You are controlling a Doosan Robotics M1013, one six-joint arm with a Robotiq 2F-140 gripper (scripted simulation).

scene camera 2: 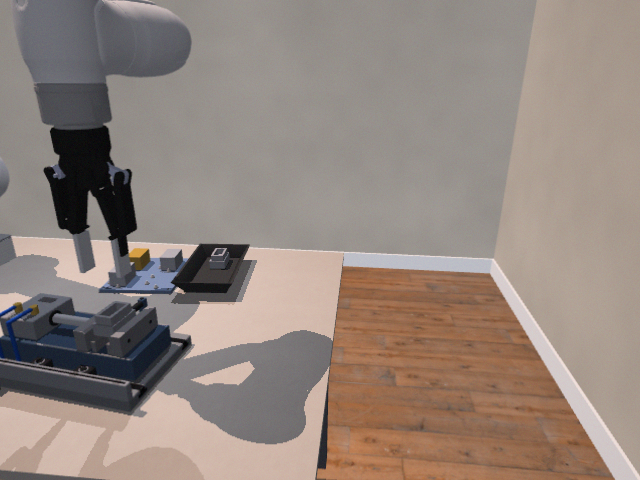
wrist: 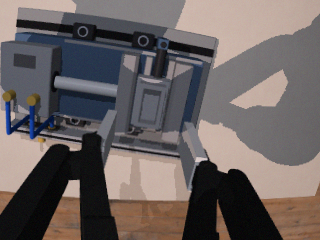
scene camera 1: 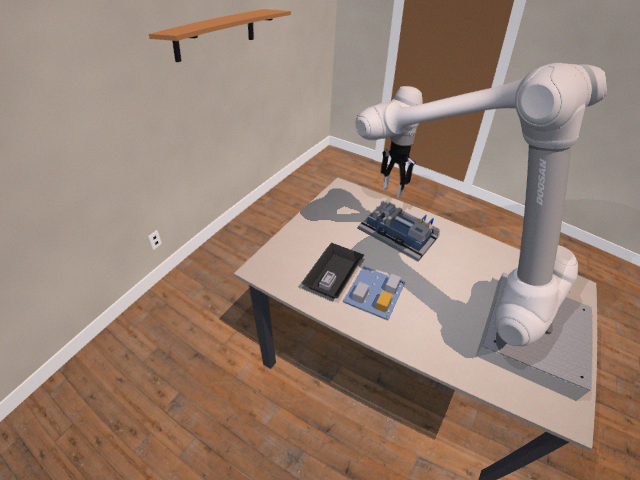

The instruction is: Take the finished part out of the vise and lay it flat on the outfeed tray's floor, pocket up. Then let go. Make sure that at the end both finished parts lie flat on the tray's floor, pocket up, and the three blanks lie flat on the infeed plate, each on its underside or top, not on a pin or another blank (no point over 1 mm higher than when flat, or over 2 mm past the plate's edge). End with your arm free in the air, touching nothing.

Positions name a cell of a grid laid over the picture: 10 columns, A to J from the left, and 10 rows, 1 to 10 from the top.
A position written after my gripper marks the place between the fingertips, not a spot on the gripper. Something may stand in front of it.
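My gripper (scene camera 2: B6) can be seen from scene camera 2, and it's there in the wrist view (wrist: E6) and in scene camera 1 (scene camera 1: G5) as well. There's a blue vise (wrist: C3) too, in the wrist view.
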